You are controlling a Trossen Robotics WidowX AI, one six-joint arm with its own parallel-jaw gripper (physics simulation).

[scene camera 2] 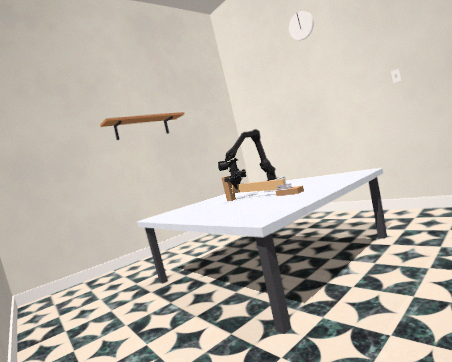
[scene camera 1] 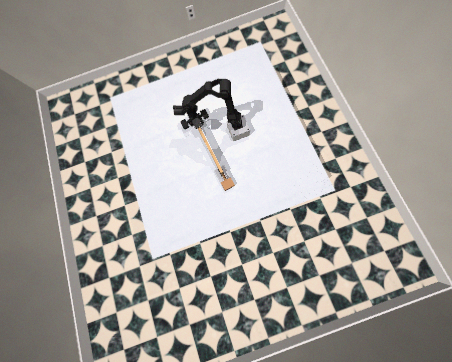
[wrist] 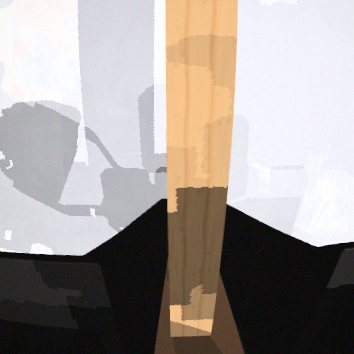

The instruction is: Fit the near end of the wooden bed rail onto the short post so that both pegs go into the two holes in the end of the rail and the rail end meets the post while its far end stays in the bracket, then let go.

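Frame: origin at the arm's base, x left, y ahead, z down, level; millimetres.
Seen in the pictures: gripper, between the fingertips: [scene camera 2: 238,189] [wrist: 187,206]; arm's base, origin of its link: [scene camera 2: 272,179] [scene camera 1: 237,125].
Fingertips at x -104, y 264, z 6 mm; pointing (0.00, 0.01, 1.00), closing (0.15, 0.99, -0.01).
Offsets run from my fingertips to a thing's top centre. "*": to the spot under its first point. Level surfaces: height alone.
The wooden bed rail {dx +171, dy -23, dz -37 mm} [scene camera 1: 211,152] [scene camera 2: 260,185] [wrist: 198,140] lies lengthwise on the white table {dz +74 mm} [scene camera 1: 278,161] [scene camera 2: 260,215]. My gripper [scene camera 1: 196,123] [scene camera 2: 234,178] [wrist: 187,206] is shut on the rail near its near end. The short wooden post {* dx -60, dy +32, dz -3 mm} [scene camera 2: 229,190] stands right at that end; in the wrist view, the post {* dx -57, dy +28, dz -32 mm} [wrist: 228,337] shows as a brown face under the rail tip. The top camera's view of the post is blocked by the gripper. The pegs and holes are hidden. The rail's far end sits in the metal bracket {* dx +409, dy -59, dz +38 mm} [scene camera 1: 224,176] [scene camera 2: 288,186] on a wooden base block {dx +416, dy -56, dz +39 mm} [scene camera 1: 228,185] [scene camera 2: 293,190].
The arm's base [scene camera 1: 239,133] stands on the table to the right of the rail. The table is in a room with a tiled floor. A wall shelf [scene camera 2: 142,118] and a clock [scene camera 2: 301,24] hang far off.
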